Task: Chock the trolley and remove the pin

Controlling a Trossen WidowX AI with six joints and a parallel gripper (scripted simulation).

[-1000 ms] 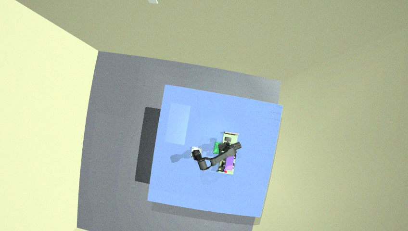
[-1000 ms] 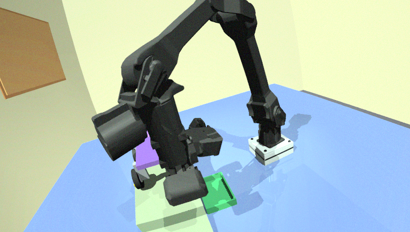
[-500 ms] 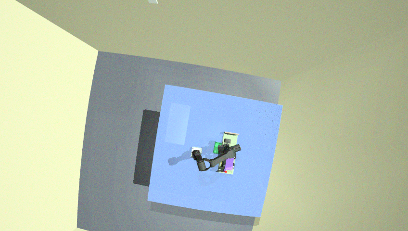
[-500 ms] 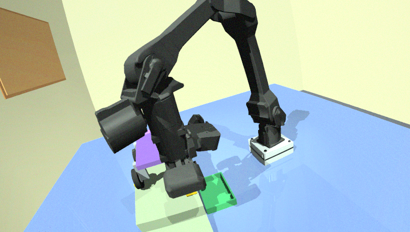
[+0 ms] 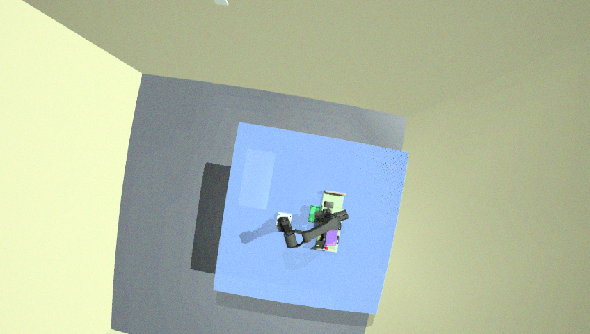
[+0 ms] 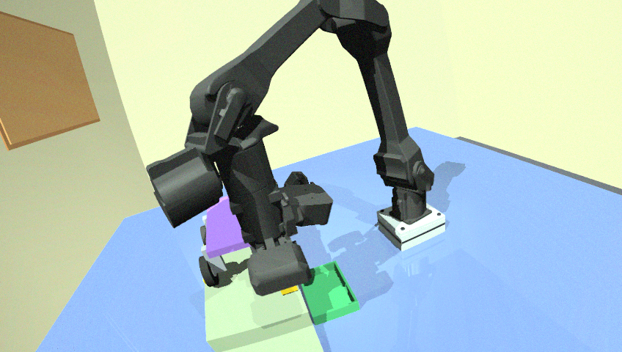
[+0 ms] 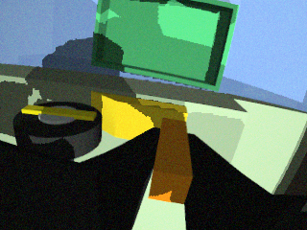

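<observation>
My gripper tip is now 2 cm to the left of the yellow chock and 1 cm above it. Also, from my gripper tip: green tray 10 cm below, 6 cm behind, 2 cm to the right; trolley 12 cm to the right, 4 cm ahead, 2 cm above; pale green ramp 12 cm to the right, 4 cm below, 4 cm ahead.
</observation>
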